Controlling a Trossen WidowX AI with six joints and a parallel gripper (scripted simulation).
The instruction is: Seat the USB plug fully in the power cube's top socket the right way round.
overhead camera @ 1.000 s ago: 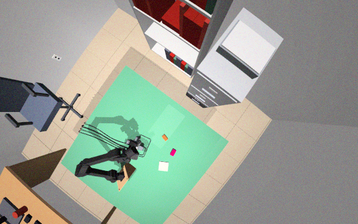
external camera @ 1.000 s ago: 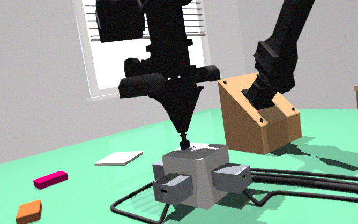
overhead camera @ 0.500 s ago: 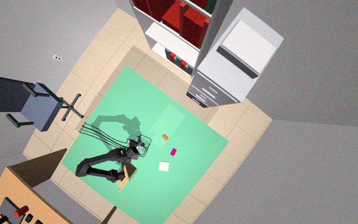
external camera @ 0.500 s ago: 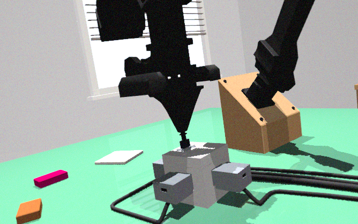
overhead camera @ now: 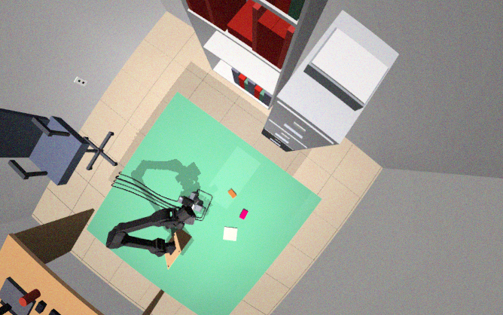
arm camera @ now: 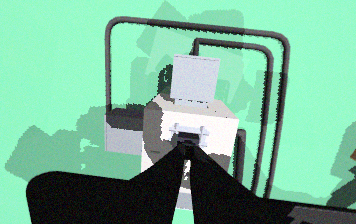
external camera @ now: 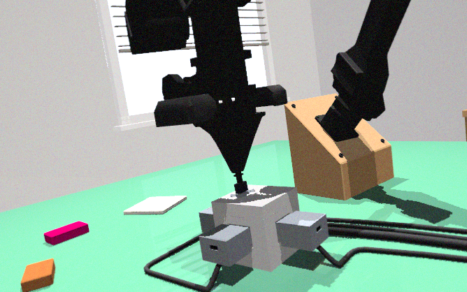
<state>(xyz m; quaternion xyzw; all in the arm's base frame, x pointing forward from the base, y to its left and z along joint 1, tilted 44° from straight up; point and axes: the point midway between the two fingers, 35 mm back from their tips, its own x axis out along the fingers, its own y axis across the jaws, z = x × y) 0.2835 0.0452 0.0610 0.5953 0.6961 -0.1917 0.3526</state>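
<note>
Now: gripper tip 10 mm above the USB plug. The rest, counted from my gripper tip: socket 30 mm below; white flat card 10 mm behind, 330 mm to the right, 100 mm below; orange block 230 mm ahead, 160 mm to the right, 100 mm below.
</note>
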